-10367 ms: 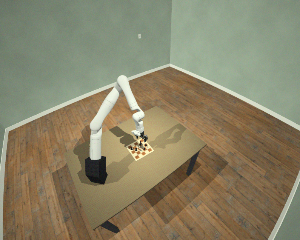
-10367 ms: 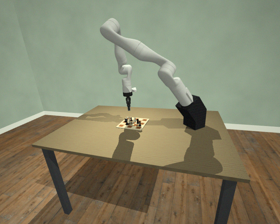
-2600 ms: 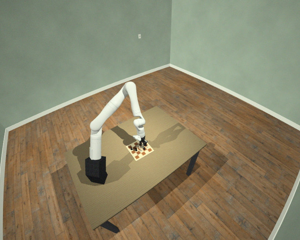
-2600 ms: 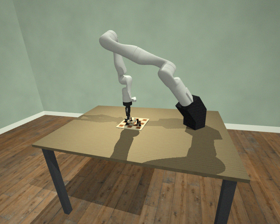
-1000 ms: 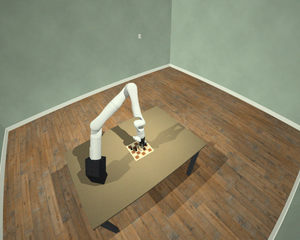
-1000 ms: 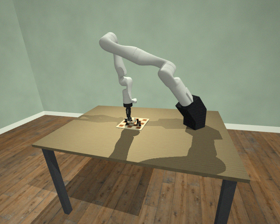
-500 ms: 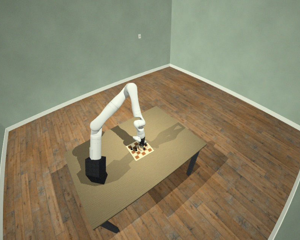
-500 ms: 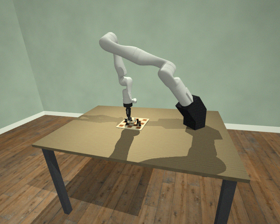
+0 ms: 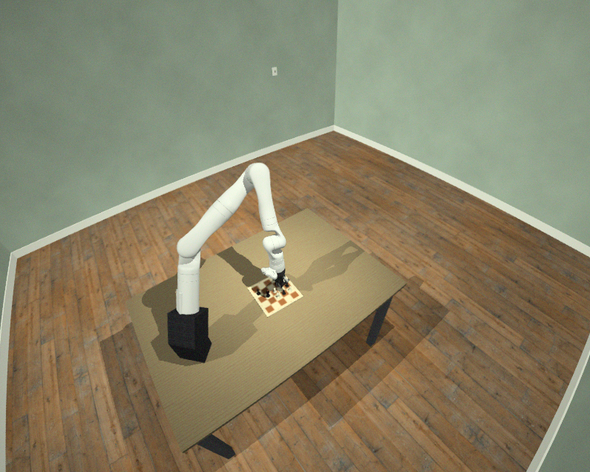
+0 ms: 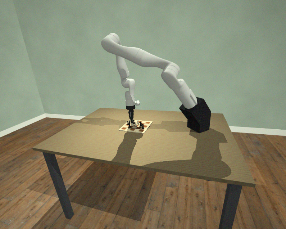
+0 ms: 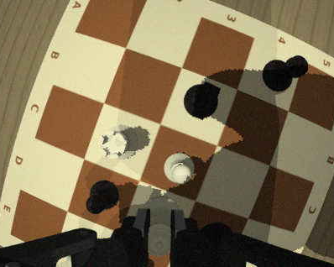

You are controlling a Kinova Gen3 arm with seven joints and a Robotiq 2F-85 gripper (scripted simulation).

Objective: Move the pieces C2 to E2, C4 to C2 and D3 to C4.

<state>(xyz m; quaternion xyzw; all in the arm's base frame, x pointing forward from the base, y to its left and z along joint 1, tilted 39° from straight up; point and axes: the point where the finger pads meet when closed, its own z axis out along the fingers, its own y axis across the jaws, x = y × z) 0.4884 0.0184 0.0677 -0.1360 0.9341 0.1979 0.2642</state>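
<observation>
Right now my hand is 4 cm past the chessboard and 4 cm above it. The rest, counted from my hand: black knight (7 cm behind, 2 cm below, 1 cm to the right).
</observation>
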